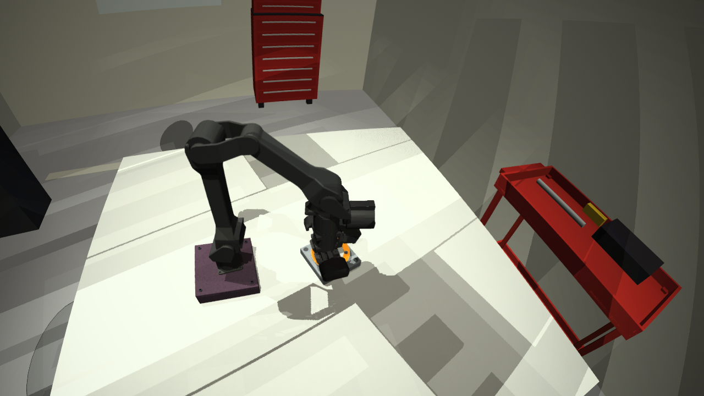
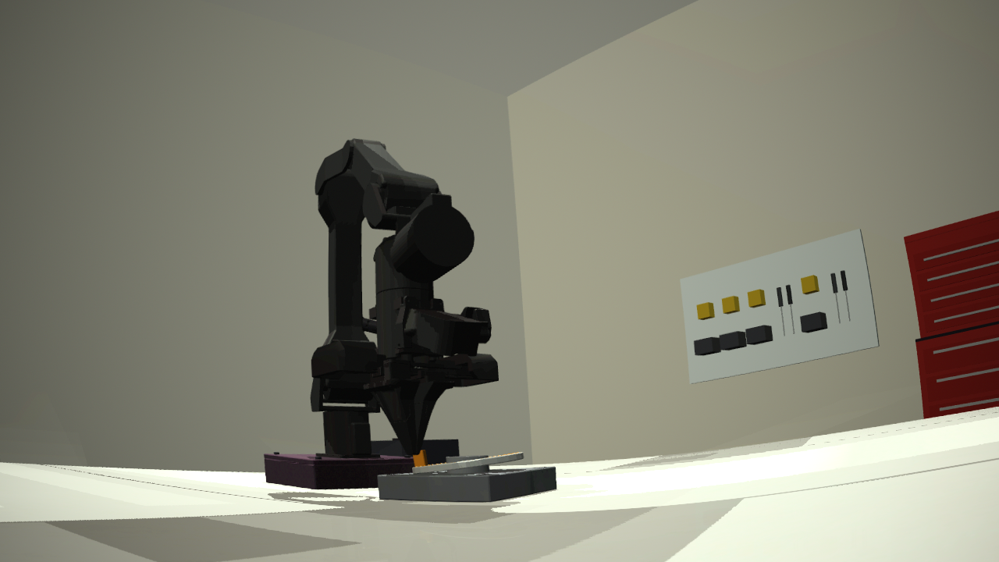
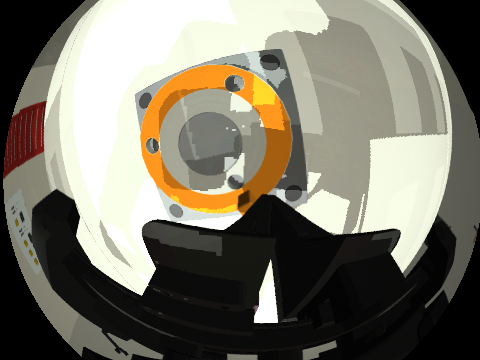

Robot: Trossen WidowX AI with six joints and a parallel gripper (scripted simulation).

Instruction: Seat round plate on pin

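The round plate lies 3 cm to the left of my gripper tip, 2 cm ahead of it and 1 cm below it. Round my gripper tip: grey base 4 cm to the left, 4 cm ahead, 2 cm below.
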